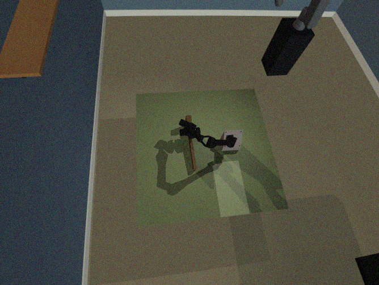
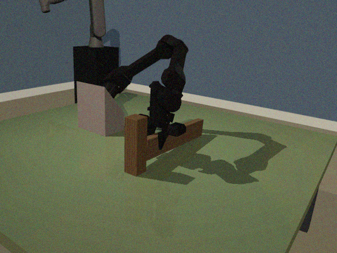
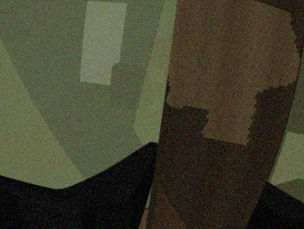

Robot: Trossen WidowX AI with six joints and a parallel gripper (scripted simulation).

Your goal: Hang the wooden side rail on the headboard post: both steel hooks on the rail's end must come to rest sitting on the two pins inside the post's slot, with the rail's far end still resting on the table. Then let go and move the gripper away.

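The wooden headboard post is 11 cm to the right of my gripper tip and 4 cm above it.
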